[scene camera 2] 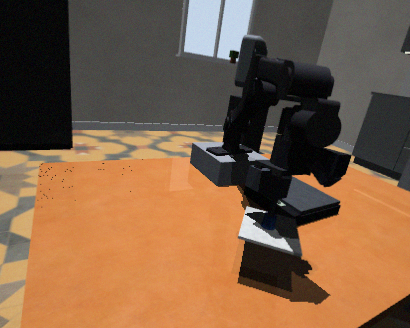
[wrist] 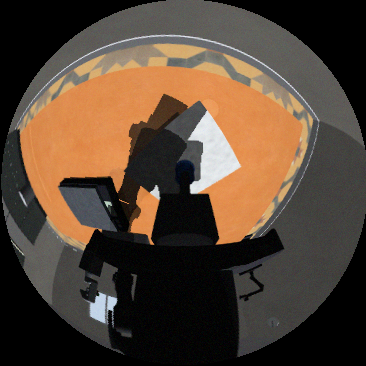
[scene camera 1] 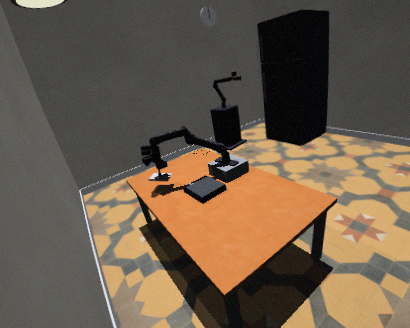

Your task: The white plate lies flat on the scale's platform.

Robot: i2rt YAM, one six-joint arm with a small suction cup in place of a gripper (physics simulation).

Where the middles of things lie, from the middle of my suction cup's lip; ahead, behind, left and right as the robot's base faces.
Scene:
I see the black scale (scene camera 2: pixel 305 203) 33 cm to the left of my suction cup, 14 cm behind it and 8 cm below it.

